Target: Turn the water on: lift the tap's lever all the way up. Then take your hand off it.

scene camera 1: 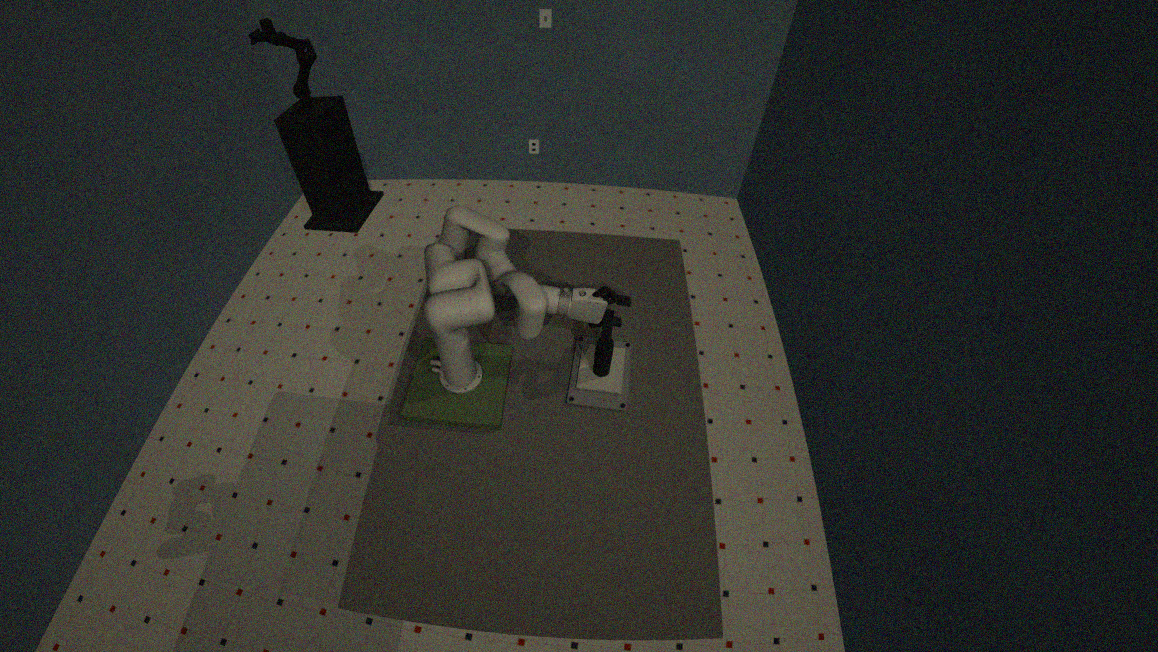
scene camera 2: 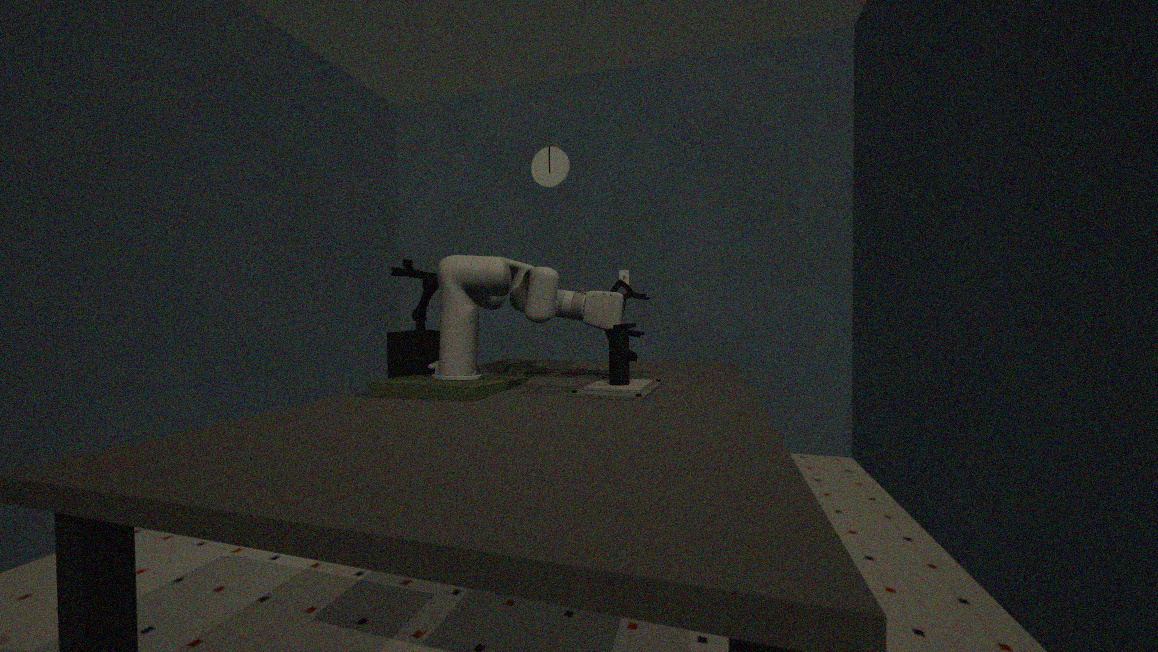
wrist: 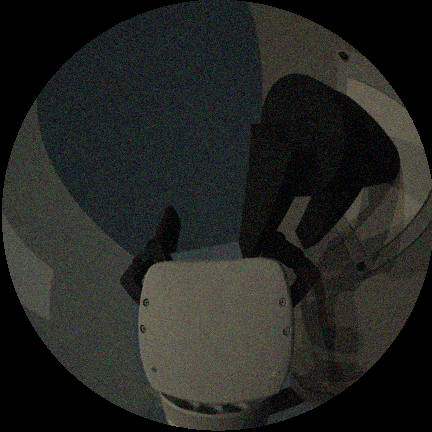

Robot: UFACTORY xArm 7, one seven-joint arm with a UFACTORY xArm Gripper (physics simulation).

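Places are measured from the arm's base along level axes (x ahead, y left, z up), in centimetres.
Where they show: gripper, between the fingertips: (scene camera 1: 625, 312) (scene camera 2: 646, 316) (wrist: 213, 211); arm's base, origin of its link: (scene camera 1: 461, 375) (scene camera 2: 457, 378).
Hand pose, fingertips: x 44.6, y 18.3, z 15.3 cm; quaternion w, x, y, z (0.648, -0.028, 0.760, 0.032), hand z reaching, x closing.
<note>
Each offset is from my fingertips to the top centre of the thing. "pt": to the spot under its first point. Level surfaces: height alone.
A black tap {pt dx -4.8, dy -11.7, dz -7.7 cm} (scene camera 1: 602, 360) (scene camera 2: 618, 360) (wrist: 345, 135) stands upright on a pale base plate {dx -4.6, dy -9.3, dz -16.4 cm} (scene camera 1: 587, 398) (scene camera 2: 603, 391). Its lever {dx -4.6, dy -3.6, dz -1.9 cm} (scene camera 1: 607, 332) (scene camera 2: 621, 327) (wrist: 257, 160) lies roughly level across the top, above the spout {dx -4.6, dy -2.3, dz -7.7 cm} (wrist: 322, 220) in the wrist view. My gripper (scene camera 1: 619, 311) (scene camera 2: 638, 314) (wrist: 213, 211) is open and empty at the height of the tap's top. One finger is above the lever. The other finger is low, close beside the lever, and its dark tip merges with it in the wrist view. I cannot tell whether they touch.
The arm's base stands on a green board (scene camera 1: 486, 413) (scene camera 2: 486, 392) to the left of the tap, on the brown table {dz -17.6 cm} (scene camera 1: 534, 518) (scene camera 2: 486, 469). A black pedestal (scene camera 1: 324, 153) (scene camera 2: 409, 352) with a small dark arm stands beyond the table at the back left.
</note>
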